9 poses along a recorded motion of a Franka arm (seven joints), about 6.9 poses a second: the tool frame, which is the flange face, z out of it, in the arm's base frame.
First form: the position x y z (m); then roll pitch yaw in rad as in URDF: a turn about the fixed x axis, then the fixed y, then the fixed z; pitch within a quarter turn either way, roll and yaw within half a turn.
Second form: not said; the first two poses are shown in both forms.
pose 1, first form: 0.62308 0.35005 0.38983 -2.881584 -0.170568 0.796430
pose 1, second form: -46.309 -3.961 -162.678 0.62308 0.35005 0.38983
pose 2, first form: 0.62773 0.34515 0.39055 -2.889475 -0.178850 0.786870
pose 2, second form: -45.904 -3.154 -162.628 0.62773 0.34515 0.39055
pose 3, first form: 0.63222 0.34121 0.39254 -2.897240 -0.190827 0.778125
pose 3, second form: -45.587 -2.220 -162.439 0.63222 0.34121 0.39254
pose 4, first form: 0.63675 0.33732 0.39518 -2.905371 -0.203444 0.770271
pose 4, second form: -45.325 -1.259 -162.252 0.63675 0.33732 0.39518
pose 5, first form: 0.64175 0.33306 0.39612 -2.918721 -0.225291 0.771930
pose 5, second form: -45.697 0.111 -161.920 0.64175 0.33306 0.39612
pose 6, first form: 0.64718 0.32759 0.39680 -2.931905 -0.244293 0.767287
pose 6, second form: -45.681 1.478 -161.690 0.64718 0.32759 0.39680
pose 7, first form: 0.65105 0.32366 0.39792 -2.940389 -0.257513 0.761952
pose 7, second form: -45.551 2.440 -161.510 0.65105 0.32366 0.39792
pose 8, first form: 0.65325 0.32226 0.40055 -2.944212 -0.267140 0.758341
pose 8, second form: -45.475 3.041 -161.287 0.65325 0.32226 0.40055
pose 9, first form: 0.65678 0.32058 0.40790 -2.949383 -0.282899 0.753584
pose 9, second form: -45.418 3.962 -160.878 0.65678 0.32058 0.40790
